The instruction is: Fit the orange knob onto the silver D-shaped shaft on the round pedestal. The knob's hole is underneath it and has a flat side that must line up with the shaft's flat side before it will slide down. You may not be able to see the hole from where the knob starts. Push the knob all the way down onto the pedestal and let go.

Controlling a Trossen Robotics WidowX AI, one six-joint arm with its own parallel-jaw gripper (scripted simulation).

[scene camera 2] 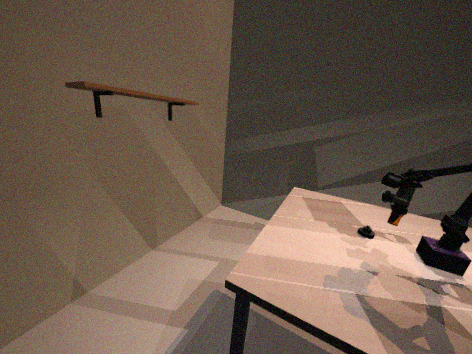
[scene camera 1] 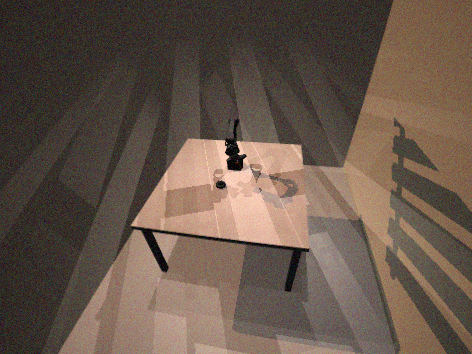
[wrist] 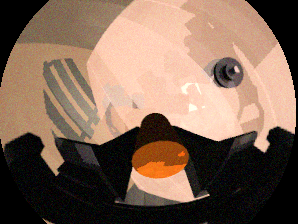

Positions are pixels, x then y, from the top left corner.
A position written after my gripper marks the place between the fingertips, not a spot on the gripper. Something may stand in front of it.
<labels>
My gripper (wrist: 155, 129) carries an orange knob (wrist: 159, 152).
</labels>
